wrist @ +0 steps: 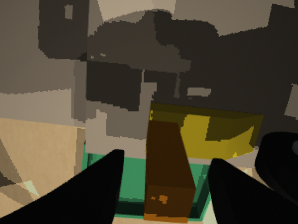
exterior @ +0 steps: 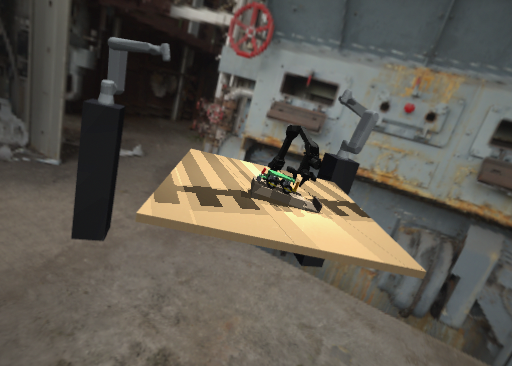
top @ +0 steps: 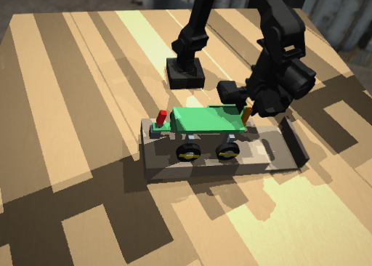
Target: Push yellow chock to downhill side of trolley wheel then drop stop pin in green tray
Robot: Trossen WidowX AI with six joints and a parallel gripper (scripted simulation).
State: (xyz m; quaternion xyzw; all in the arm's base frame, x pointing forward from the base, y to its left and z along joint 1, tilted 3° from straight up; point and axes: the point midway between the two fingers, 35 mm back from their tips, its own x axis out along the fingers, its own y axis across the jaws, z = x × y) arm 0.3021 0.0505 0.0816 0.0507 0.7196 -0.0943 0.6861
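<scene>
Now: gripper tip 2 cm to the left of the yellow chock and 1 cm above it. From my gripper tip the other things lie so: ramp: 13 cm to the right, 5 cm below, 3 cm ahead; then green-decked trolley: 13 cm to the right, 3 cm ahead, 2 cm above; then green tray: 10 cm below, 8 cm behind, 1 cm to the left.
</scene>
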